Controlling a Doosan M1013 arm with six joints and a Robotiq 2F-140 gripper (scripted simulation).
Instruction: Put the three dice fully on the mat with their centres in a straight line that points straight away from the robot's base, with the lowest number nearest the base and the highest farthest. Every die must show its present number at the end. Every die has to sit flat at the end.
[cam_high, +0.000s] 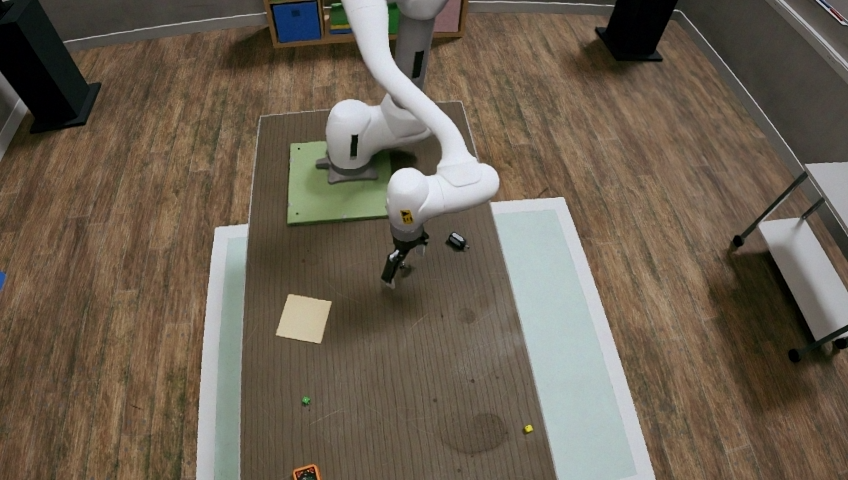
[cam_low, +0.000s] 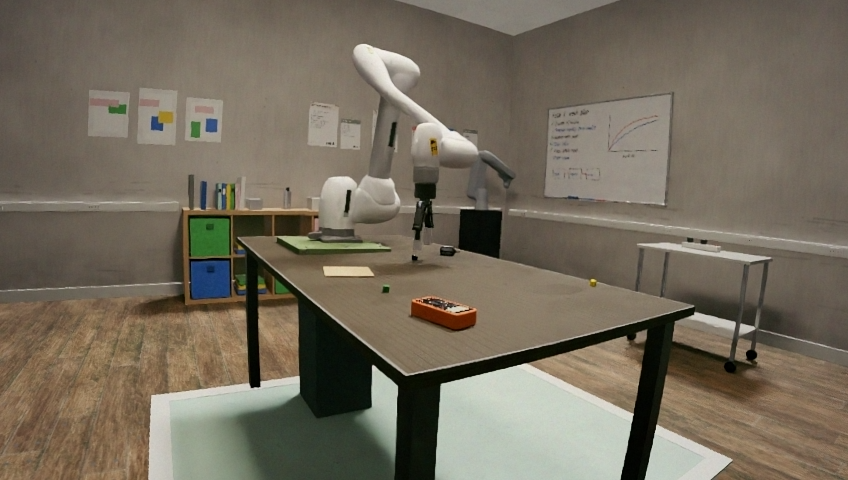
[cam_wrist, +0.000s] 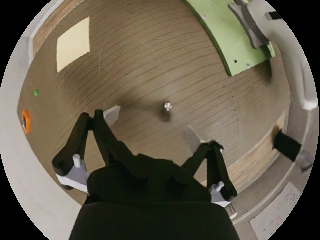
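The yellow die lies 53 cm ahead of my hand, 27 cm to the left of it and 5 cm below it. Round my hand: small dark die (5 cm below, 4 cm behind); small black object (20 cm to the left, 10 cm behind, 4 cm below); mat (33 cm to the right, 10 cm ahead, 6 cm below).
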